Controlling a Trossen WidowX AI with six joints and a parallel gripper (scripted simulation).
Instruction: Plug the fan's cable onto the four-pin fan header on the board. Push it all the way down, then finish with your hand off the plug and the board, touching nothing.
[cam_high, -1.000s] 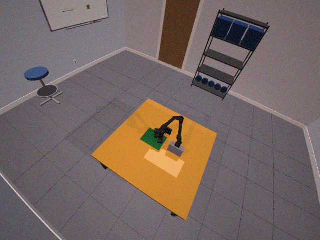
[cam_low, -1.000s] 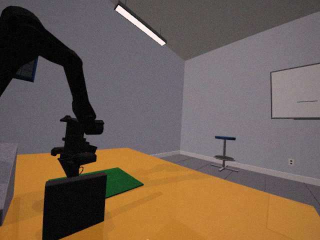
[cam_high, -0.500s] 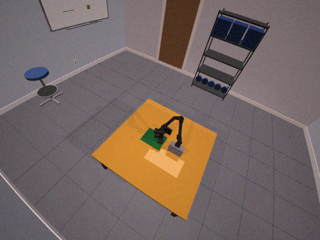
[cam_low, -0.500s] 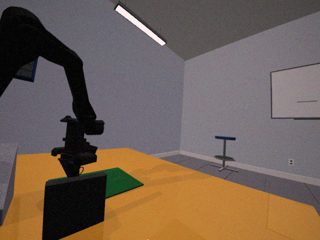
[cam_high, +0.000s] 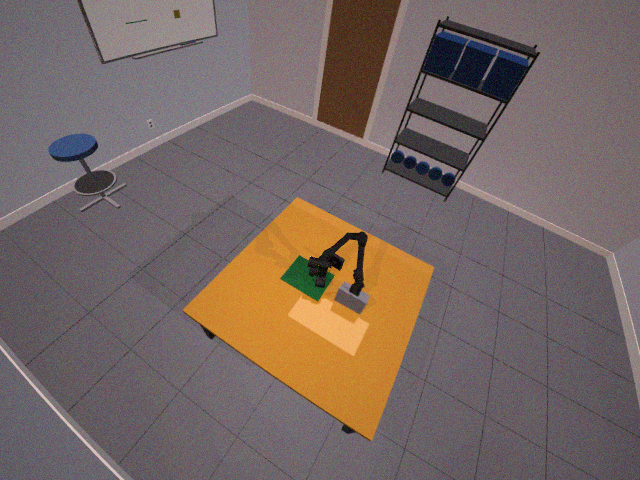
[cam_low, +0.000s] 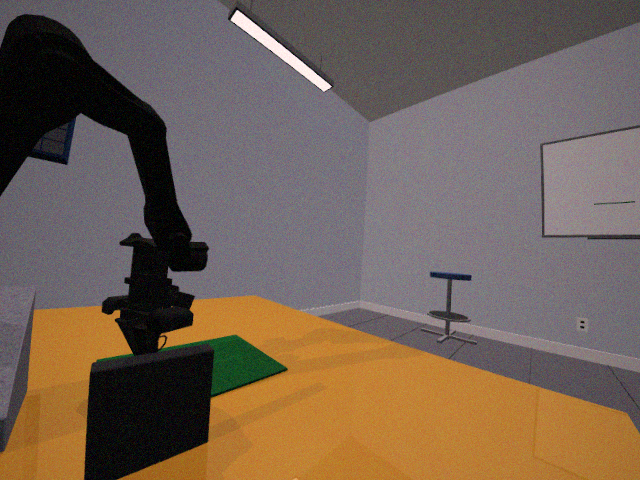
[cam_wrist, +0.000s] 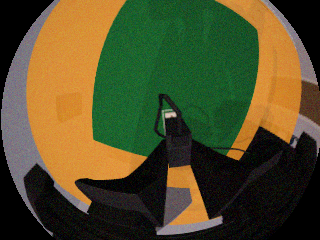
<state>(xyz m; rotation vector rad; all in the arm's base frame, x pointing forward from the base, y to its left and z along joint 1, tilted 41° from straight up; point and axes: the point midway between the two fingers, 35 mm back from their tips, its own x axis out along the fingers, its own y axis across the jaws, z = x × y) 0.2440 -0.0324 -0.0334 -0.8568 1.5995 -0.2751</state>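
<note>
My gripper tip is 90 mm short of the green board and 50 mm above it. Round my gripper tip: black fan 190 mm to the right, 20 mm above, 10 mm behind; dark fan plug 10 mm ahead, 10 mm above.
</note>
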